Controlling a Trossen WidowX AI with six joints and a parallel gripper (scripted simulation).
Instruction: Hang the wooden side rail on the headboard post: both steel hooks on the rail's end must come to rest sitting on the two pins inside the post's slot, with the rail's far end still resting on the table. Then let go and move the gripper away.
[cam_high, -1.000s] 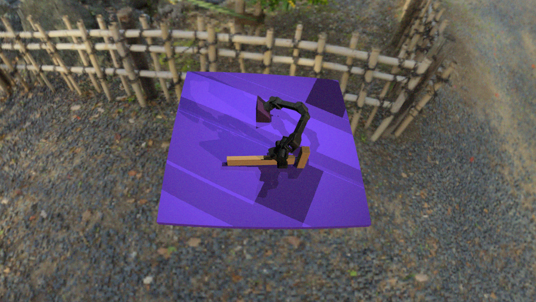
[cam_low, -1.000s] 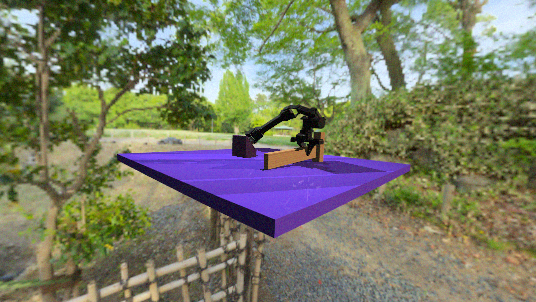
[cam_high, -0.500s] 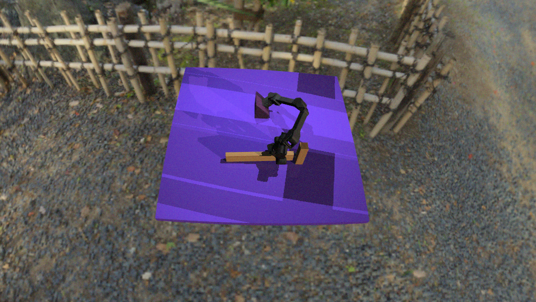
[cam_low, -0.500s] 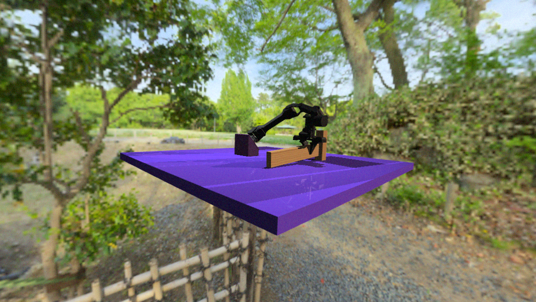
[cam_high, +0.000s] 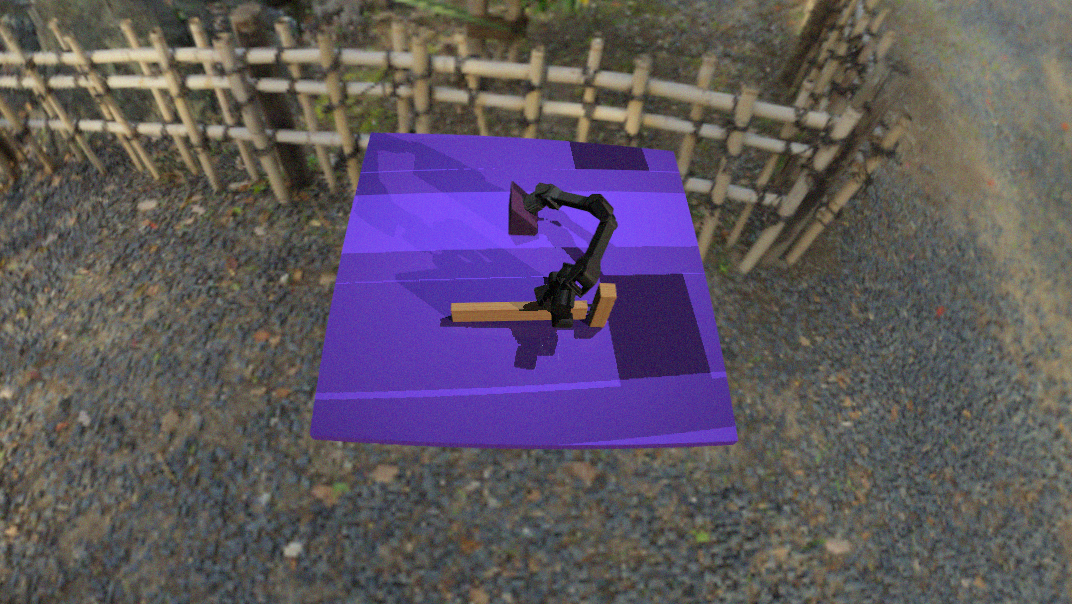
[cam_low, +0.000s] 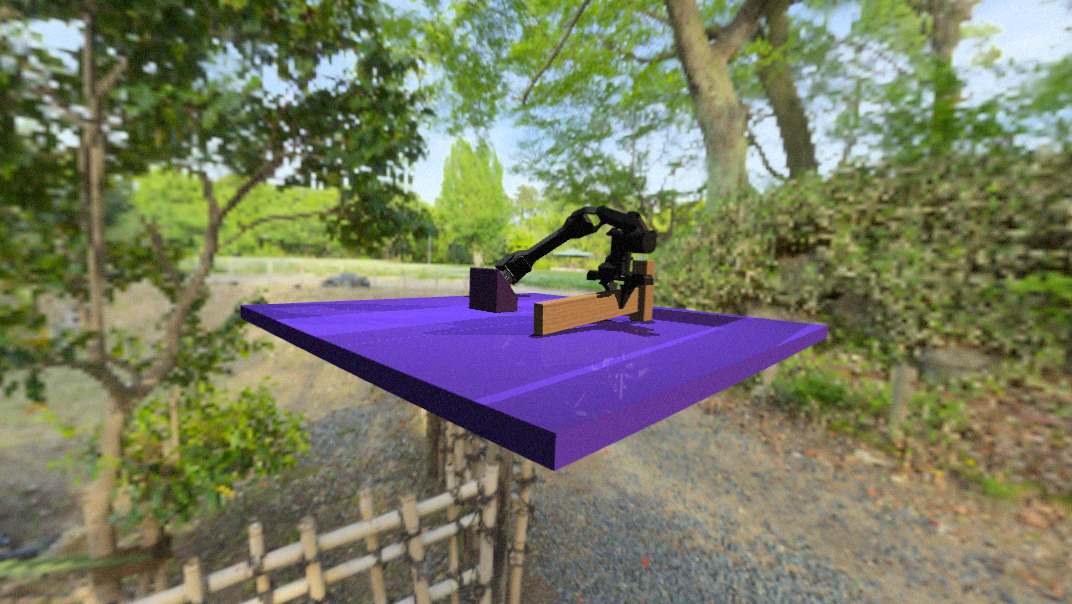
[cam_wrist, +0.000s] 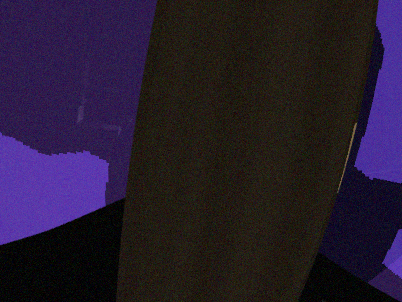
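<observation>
Now: gripper tip 13 cm to the right of the wooden headboard post, 4 cm below it and 1 cm short of it.
</observation>
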